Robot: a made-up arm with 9 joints. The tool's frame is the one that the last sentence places.
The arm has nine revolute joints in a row. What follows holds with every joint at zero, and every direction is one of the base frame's. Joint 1 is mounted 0.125 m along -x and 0.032 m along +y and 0.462 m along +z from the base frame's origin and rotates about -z. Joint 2 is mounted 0.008 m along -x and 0.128 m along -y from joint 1 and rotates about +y. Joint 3 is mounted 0.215 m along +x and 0.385 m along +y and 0.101 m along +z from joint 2 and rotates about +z. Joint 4 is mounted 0.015 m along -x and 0.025 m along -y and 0.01 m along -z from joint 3 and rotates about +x. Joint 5 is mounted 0.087 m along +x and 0.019 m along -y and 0.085 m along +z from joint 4 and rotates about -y. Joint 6 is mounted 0.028 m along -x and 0.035 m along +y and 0.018 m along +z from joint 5 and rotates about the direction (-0.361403, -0.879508, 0.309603). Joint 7 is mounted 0.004 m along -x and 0.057 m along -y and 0.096 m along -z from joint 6 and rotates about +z. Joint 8 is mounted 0.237 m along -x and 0.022 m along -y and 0.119 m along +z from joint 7 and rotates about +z. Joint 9 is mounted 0.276 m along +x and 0.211 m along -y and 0.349 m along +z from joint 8 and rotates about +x. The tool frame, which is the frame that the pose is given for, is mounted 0.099 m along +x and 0.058 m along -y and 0.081 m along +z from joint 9; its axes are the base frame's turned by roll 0.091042, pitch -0.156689 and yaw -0.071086 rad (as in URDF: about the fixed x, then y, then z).
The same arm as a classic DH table. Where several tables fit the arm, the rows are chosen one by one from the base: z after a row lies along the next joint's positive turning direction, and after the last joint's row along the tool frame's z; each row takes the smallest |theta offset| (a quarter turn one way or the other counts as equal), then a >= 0, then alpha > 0; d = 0 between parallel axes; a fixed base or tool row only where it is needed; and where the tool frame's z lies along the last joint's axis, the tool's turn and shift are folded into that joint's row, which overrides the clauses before.
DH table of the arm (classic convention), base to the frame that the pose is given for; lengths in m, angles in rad. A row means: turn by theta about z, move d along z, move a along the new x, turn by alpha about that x. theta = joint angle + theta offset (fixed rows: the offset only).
base (fixed): theta offset -0.2506; d 0; a -0.129; alpha 3.1416
joint 1: theta offset -0.2506; d -0.462; a -0.008; alpha 1.5708
joint 2: theta offset 0; d 0.257; a 0.215; alpha 1.5708
joint 3: theta offset -1.5708; d 0.091; a 0.025; alpha -1.5708
joint 4: theta offset -1.5708; d 0.072; a 0.085; alpha -1.5708
joint 5: theta offset -0.7084; d -0.0769; a -0.0045; alpha -0.496
joint 6: theta offset -0.9251; d 0.1263; a 0.018; alpha -1.256
joint 7: theta offset 0.4824; d 0; a -0.238; alpha 0
joint 8: theta offset 1.4782; d 0.3543; a -0.211; alpha 1.5708
joint 9: theta offset 0.0808; d 0.389; a -0.0513; alpha -1.733
tool (fixed): theta offset -1.6282; d 0.0866; a 0; alpha 0

